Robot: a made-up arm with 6 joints. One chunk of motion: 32 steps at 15 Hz.
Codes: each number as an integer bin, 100 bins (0 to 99) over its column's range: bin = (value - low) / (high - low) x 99, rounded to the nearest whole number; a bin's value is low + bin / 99 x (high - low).
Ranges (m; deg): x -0.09..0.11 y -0.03..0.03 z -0.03..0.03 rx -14..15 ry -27..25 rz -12..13
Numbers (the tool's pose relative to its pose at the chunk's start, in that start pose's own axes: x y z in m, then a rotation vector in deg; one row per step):
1: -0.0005 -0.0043 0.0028 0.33 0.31 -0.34
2: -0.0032 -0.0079 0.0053 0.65 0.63 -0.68
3: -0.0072 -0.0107 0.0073 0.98 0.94 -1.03
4: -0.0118 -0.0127 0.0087 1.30 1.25 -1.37
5: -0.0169 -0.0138 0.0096 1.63 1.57 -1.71
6: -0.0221 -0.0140 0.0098 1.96 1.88 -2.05
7: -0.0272 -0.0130 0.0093 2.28 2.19 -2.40
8: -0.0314 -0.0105 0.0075 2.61 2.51 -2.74
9: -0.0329 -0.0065 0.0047 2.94 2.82 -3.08
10: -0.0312 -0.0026 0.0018 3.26 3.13 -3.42
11: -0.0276 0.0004 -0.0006 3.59 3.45 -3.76
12: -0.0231 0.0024 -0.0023 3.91 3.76 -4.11
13: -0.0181 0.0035 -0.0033 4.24 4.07 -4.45
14: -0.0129 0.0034 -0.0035 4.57 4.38 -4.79
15: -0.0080 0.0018 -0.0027 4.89 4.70 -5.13
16: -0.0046 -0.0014 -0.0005 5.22 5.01 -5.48
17: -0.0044 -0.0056 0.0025 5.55 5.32 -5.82
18: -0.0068 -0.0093 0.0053 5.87 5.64 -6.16
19: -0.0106 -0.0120 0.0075 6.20 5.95 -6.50
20: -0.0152 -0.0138 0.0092 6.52 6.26 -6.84
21: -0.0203 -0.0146 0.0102 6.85 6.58 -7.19
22: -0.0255 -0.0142 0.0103 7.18 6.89 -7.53
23: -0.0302 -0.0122 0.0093 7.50 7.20 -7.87
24: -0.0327 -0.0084 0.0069 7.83 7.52 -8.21
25: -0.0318 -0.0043 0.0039 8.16 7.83 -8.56
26: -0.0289 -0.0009 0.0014 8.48 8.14 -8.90
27: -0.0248 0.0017 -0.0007 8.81 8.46 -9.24
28: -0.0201 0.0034 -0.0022 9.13 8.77 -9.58
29: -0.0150 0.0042 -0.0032 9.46 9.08 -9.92
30: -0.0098 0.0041 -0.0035 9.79 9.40 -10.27
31: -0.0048 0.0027 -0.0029 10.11 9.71 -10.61
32: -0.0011 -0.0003 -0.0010 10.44 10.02 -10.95
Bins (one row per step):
1: 44 42 54 49 52 46
2: 43 36 58 50 53 45
3: 41 32 62 51 53 43
4: 39 29 64 52 54 42
5: 36 27 65 53 54 41
6: 34 26 66 54 55 39
7: 31 28 65 56 56 38
8: 29 32 62 57 56 37
9: 28 39 57 58 57 35
10: 29 45 52 59 57 34
11: 31 50 49 60 58 33
12: 33 53 46 61 59 31
13: 36 55 44 62 59 30
14: 38 55 44 63 60 29
15: 41 52 45 64 60 27
16: 42 47 49 66 61 26
17: 42 40 54 67 62 24
18: 41 34 58 68 62 23
19: 39 30 62 69 63 22
20: 37 27 65 70 63 20
21: 35 25 66 71 64 19
22: 32 26 66 72 65 18
23: 30 29 65 73 65 16
24: 28 36 61 75 66 15
25: 29 42 56 76 66 14
26: 30 48 52 77 67 12
27: 32 52 48 78 68 11
28: 35 55 46 79 68 10
29: 37 56 44 80 69 8
30: 40 56 44 81 69 7
31: 42 54 45 82 70 6
32: 44 49 48 83 70 4

